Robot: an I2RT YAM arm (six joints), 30 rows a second.
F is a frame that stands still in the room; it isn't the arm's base.
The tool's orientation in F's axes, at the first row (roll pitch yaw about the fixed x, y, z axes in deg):
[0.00, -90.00, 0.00]
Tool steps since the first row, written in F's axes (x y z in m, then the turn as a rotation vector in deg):
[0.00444, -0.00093, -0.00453, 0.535, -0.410, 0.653]
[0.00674, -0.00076, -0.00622, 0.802, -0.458, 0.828]
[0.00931, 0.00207, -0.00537, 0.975, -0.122, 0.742]
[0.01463, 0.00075, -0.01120, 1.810, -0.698, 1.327]
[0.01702, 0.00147, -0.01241, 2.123, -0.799, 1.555]
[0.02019, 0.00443, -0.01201, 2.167, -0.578, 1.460]
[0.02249, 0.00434, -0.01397, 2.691, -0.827, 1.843]
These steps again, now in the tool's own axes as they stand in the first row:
[-0.00453, -0.00093, -0.00444, 0.653, -0.410, -0.535]
[-0.00622, -0.00076, -0.00674, 0.828, -0.458, -0.802]
[-0.00537, 0.00207, -0.00931, 0.742, -0.122, -0.975]
[-0.01120, 0.00075, -0.01463, 1.327, -0.698, -1.810]
[-0.01241, 0.00147, -0.01702, 1.555, -0.799, -2.123]
[-0.01201, 0.00443, -0.02019, 1.460, -0.578, -2.167]
[-0.01397, 0.00434, -0.02249, 1.843, -0.827, -2.691]

